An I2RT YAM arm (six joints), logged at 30 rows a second.
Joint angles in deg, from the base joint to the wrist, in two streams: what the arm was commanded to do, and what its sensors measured. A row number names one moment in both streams.
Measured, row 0:
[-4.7 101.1 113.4 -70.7 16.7 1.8]
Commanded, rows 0 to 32:
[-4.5 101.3 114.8 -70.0 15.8 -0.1]
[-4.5 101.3 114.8 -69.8 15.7 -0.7]
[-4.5 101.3 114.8 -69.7 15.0 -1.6]
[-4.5 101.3 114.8 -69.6 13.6 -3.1]
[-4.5 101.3 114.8 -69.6 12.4 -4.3]
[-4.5 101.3 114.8 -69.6 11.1 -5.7]
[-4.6 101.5 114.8 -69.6 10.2 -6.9]
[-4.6 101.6 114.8 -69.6 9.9 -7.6]
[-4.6 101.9 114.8 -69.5 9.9 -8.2]
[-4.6 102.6 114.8 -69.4 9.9 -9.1]
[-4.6 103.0 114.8 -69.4 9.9 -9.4]
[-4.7 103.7 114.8 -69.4 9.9 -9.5]
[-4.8 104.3 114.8 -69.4 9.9 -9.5]
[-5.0 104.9 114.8 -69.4 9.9 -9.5]
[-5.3 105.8 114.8 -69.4 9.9 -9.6]
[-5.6 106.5 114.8 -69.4 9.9 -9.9]
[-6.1 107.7 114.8 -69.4 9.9 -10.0]
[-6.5 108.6 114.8 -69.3 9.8 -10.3]
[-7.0 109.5 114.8 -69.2 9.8 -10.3]
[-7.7 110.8 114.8 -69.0 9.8 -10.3]
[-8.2 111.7 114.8 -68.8 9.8 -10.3]
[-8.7 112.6 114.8 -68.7 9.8 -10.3]
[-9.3 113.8 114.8 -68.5 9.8 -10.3]
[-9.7 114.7 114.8 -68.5 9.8 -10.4]
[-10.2 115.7 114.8 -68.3 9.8 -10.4]
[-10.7 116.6 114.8 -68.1 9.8 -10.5]
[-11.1 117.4 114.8 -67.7 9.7 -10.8]
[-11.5 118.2 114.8 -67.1 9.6 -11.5]
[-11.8 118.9 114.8 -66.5 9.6 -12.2]
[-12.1 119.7 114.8 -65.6 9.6 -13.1]
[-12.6 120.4 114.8 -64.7 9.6 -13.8]
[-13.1 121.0 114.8 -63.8 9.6 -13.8]
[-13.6 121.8 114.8 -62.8 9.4 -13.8]
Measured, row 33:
[-12.3 119.5 113.7 -63.9 10.2 -11.7]
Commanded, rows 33 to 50:
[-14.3 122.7 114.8 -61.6 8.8 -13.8]
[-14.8 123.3 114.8 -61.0 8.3 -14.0]
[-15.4 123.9 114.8 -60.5 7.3 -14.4]
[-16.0 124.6 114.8 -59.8 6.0 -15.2]
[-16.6 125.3 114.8 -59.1 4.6 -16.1]
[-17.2 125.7 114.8 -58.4 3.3 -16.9]
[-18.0 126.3 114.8 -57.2 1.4 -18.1]
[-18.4 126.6 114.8 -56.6 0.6 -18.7]
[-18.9 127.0 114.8 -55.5 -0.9 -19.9]
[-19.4 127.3 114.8 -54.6 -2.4 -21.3]
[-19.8 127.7 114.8 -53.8 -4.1 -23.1]
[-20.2 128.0 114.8 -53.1 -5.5 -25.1]
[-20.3 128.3 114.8 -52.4 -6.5 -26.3]
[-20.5 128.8 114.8 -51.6 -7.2 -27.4]
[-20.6 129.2 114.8 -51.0 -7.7 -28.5]
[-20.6 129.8 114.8 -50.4 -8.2 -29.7]
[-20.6 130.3 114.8 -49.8 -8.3 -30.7]
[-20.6 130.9 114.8 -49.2 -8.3 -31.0]
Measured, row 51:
[-20.8 128.5 113.7 -50.3 -4.4 -25.5]
